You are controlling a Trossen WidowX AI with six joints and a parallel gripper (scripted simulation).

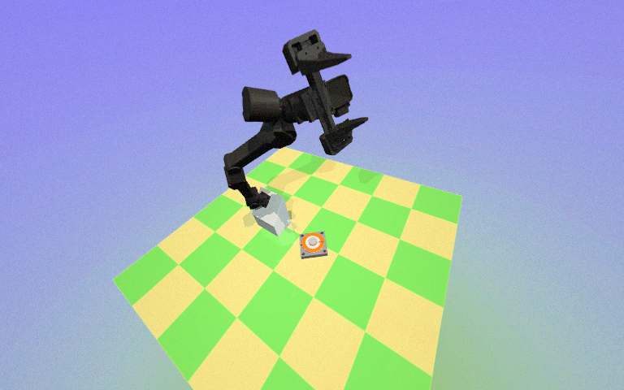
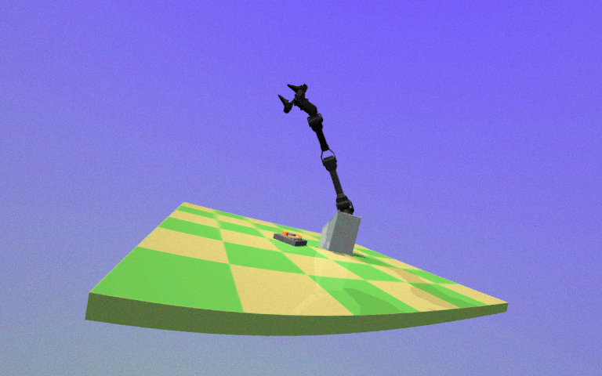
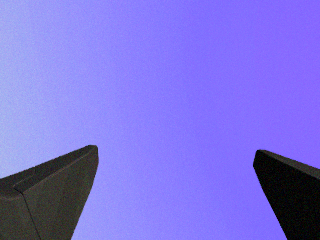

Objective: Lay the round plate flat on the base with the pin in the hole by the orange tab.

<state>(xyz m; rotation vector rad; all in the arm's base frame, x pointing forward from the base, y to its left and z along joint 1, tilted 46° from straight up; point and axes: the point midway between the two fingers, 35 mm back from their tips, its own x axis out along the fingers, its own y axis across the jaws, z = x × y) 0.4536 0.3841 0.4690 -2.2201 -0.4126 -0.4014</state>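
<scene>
Now: gripper tip 21 cm past the round plate, 9 cm to the right of it and 72 cm above it. Also, from my gripper tip: square grey base (23 cm behind, 8 cm to the left, 73 cm below).
</scene>
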